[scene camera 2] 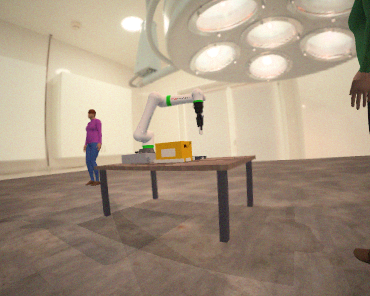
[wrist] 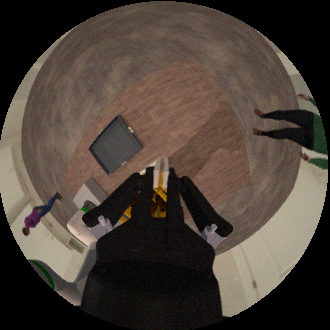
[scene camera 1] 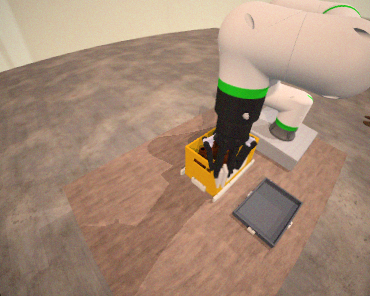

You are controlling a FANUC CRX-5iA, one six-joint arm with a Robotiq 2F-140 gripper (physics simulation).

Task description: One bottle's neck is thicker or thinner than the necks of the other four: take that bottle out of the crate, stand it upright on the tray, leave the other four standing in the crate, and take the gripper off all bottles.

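Where they show: gripper, fingertip midpoint: (scene camera 2: 201, 134) (wrist: 161, 162) (scene camera 1: 219, 183); arm's base, link origin: (scene camera 1: 281, 132).
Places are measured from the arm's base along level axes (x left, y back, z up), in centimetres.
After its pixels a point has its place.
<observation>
A yellow crate (scene camera 1: 195, 173) @[x -14.0, y -54.4, z -2.5 cm] (scene camera 2: 182, 154) @[x -18.6, y -54.1, z -2.2 cm] (wrist: 160, 192) @[x -7.4, y -54.4, z 8.4 cm] stands on the table. Brown bottles (scene camera 1: 202, 151) @[x -14.7, y -50.4, z 7.6 cm] (wrist: 159, 207) @[x -14.1, y -48.9, z 7.4 cm] show in part inside it; the gripper hides much of them, and their necks cannot be compared. The dark grey tray (scene camera 1: 268, 210) @[x 17.9, y -42.8, z -7.9 cm] (scene camera 2: 200, 158) @[x 13.4, y -54.9, z -7.8 cm] (wrist: 116, 145) @[x 16.4, y -44.8, z -7.9 cm] lies apart from the crate, with no bottle on it. My gripper (scene camera 1: 223, 175) @[x 2.9, y -62.4, z 14.8 cm] (scene camera 2: 201, 132) @[x 2.9, y -62.4, z 14.8 cm] (wrist: 161, 162) @[x 2.9, y -62.4, z 14.8 cm] points down with its pale fingertips together. It is shut and no bottle shows between the fingertips. In scene camera 2 the tips are above the crate's top edge.
The arm's grey base block (scene camera 1: 295, 150) @[x 11.7, y -7.8, z -0.6 cm] (scene camera 2: 139, 158) @[x -20.0, y -5.6, z -3.8 cm] stands beside the crate on the wooden table (scene camera 1: 150, 240) @[x -5.6, y -85.1, z -8.5 cm] (scene camera 2: 210, 163) @[x -42.5, y -89.2, z -8.5 cm] (wrist: 165, 107) @[x 16.0, y -73.5, z -8.5 cm]. Pale brackets (scene camera 1: 198, 184) @[x -10.7, y -55.5, z -6.3 cm] lie along the crate's foot. A person in purple (scene camera 2: 93, 132) (wrist: 34, 218) stands beyond the table.
</observation>
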